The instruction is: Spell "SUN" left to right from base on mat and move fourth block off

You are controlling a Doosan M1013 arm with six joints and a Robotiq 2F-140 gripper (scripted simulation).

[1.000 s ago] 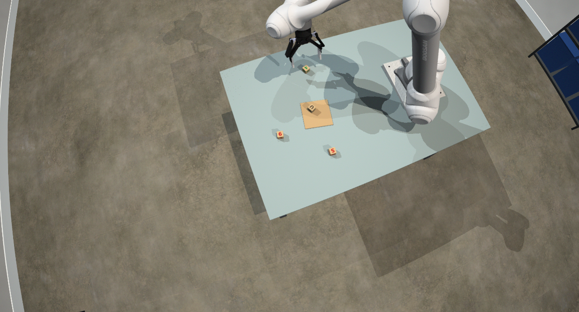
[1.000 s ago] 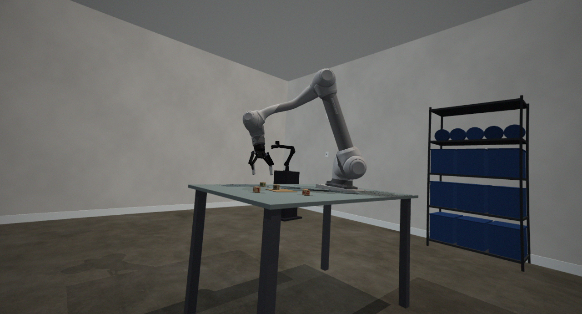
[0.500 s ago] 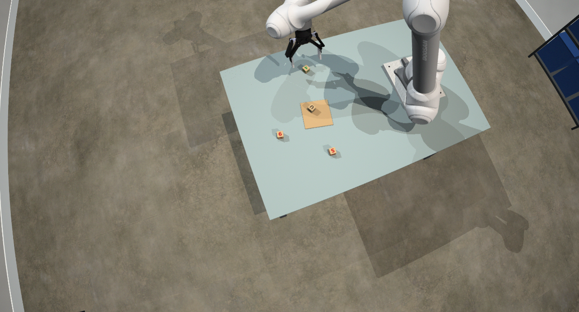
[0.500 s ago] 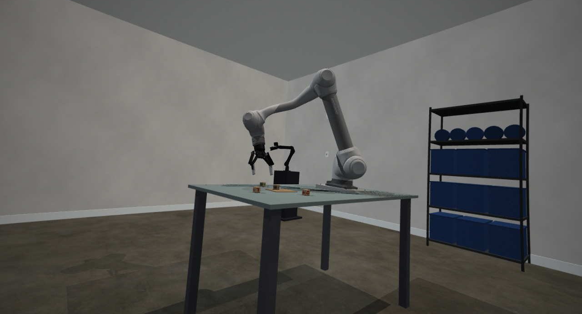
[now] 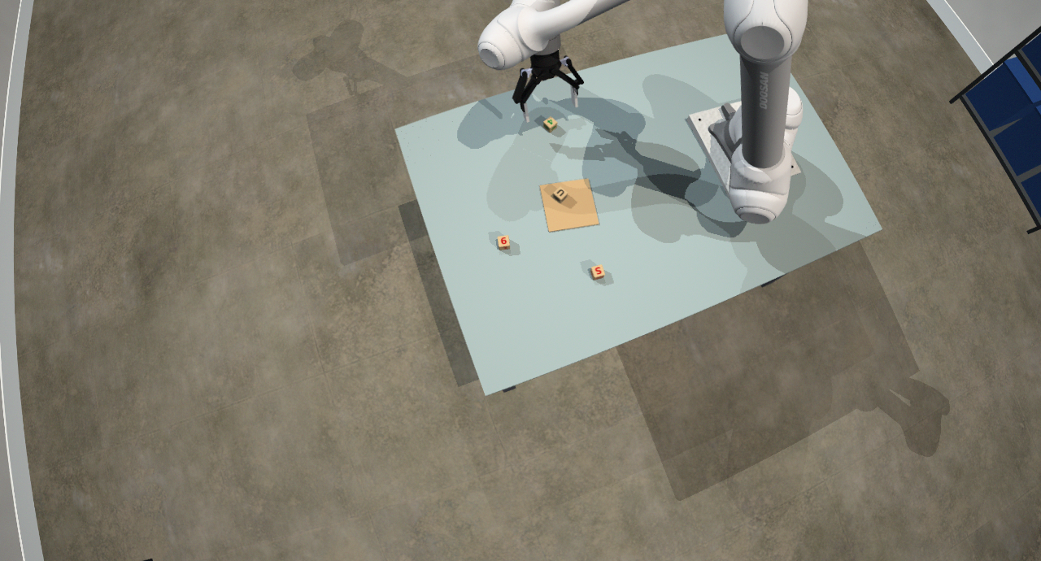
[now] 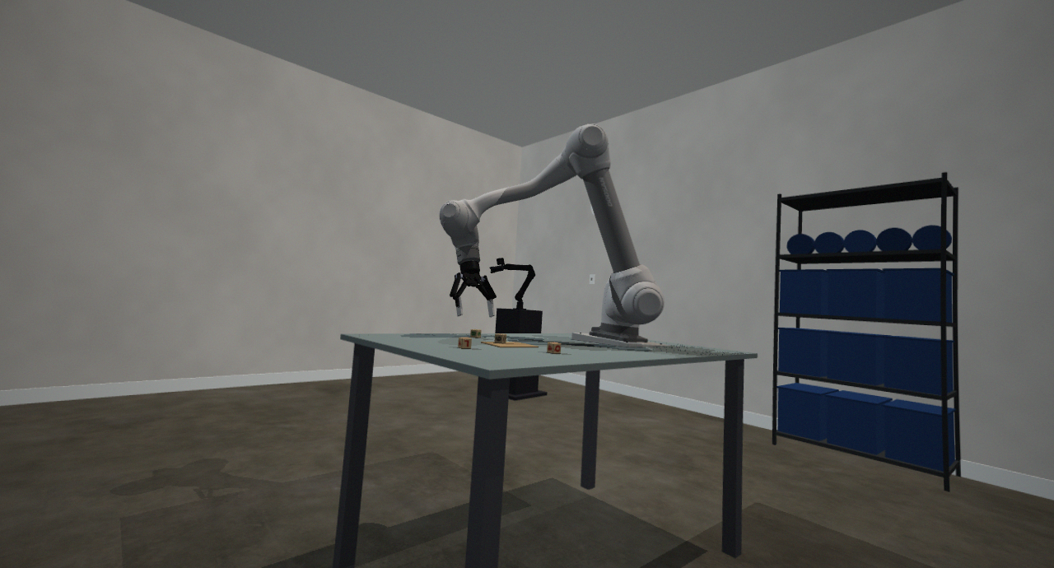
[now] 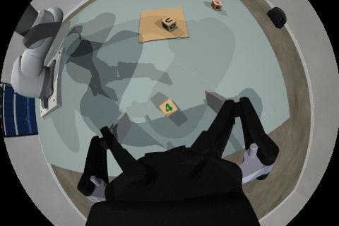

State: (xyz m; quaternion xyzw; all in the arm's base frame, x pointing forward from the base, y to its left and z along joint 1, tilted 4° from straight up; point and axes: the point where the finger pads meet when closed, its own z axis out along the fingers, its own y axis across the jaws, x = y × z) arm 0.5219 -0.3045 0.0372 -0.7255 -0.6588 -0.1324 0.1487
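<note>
My hand is 80 mm above the N block. The rest, counted from my hand: S block 460 mm to the left, 90 mm ahead, 80 mm below; mat 250 mm to the left, 90 mm below, 70 mm ahead; 6 block 280 mm to the left, 280 mm ahead, 80 mm below.
</note>
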